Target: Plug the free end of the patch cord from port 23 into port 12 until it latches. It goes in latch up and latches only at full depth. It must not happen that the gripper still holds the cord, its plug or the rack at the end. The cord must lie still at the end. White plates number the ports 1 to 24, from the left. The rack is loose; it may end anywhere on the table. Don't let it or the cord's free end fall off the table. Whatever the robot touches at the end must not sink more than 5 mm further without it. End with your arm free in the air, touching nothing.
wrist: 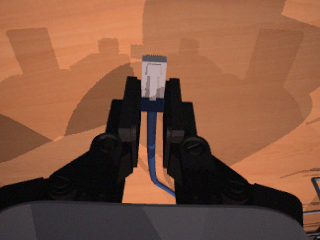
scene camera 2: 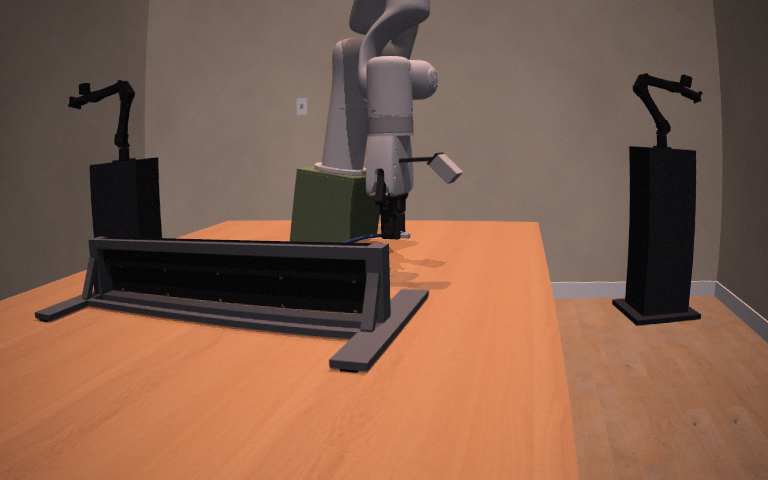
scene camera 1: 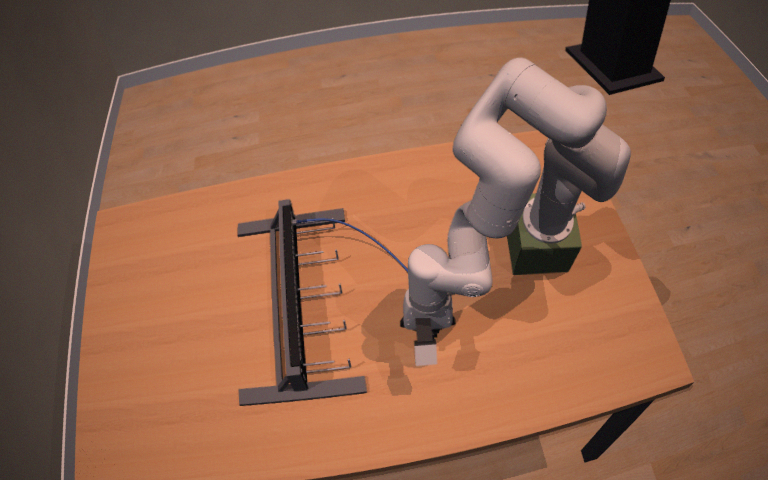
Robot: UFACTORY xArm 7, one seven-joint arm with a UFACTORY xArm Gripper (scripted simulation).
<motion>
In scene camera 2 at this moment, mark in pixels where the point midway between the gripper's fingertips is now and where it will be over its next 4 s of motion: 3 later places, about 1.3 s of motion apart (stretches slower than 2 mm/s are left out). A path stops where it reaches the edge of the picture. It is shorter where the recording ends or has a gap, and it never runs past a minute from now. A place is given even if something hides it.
My gripper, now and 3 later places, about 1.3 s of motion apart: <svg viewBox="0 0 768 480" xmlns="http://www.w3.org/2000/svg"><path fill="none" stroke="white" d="M393 238L375 236L295 229L251 226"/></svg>
</motion>
